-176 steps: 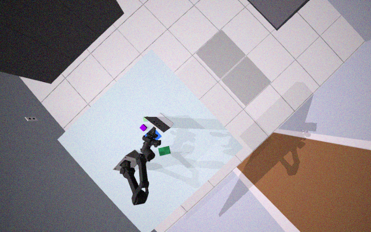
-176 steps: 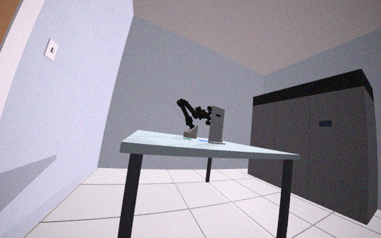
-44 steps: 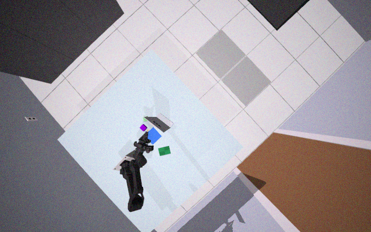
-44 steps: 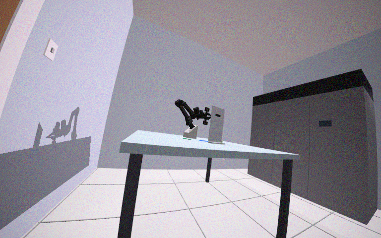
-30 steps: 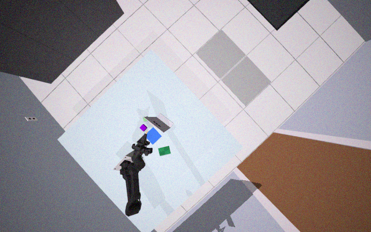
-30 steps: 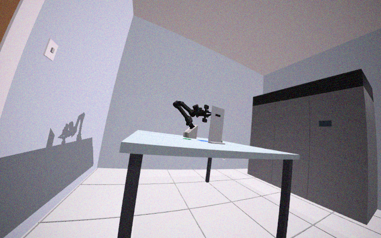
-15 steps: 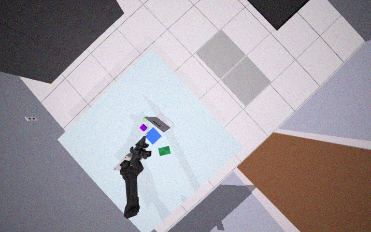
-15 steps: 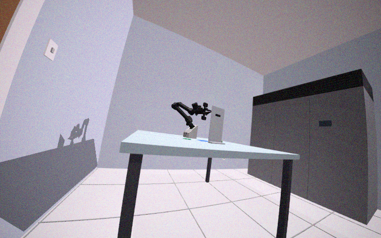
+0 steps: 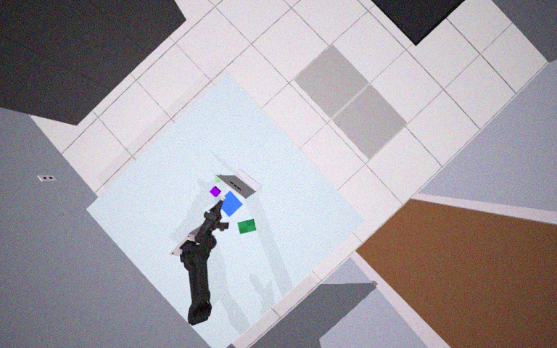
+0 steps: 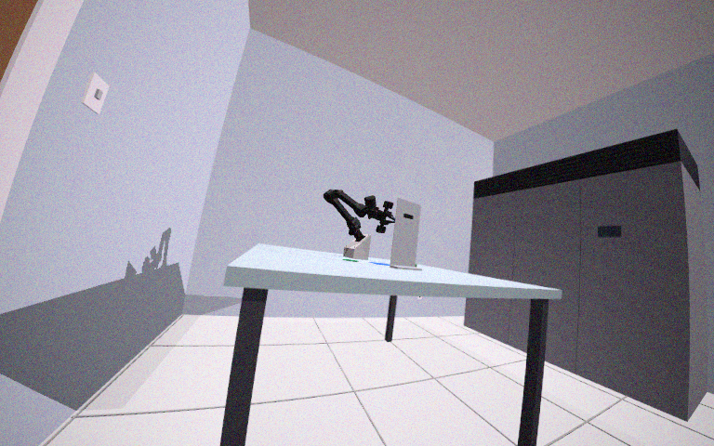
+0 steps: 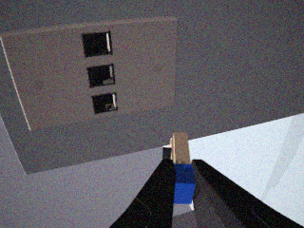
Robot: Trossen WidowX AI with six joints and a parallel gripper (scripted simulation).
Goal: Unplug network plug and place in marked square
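Right now the blue marked square is 24 cm below my gripper tip, 6 cm behind it and 2 cm to the right of it. Also, from my gripper tip: light green cube (23 cm below, 15 cm to the left); purple cube (23 cm below, 10 cm to the left, 7 cm behind); grey upright panel (11 cm ahead, 9 cm below).
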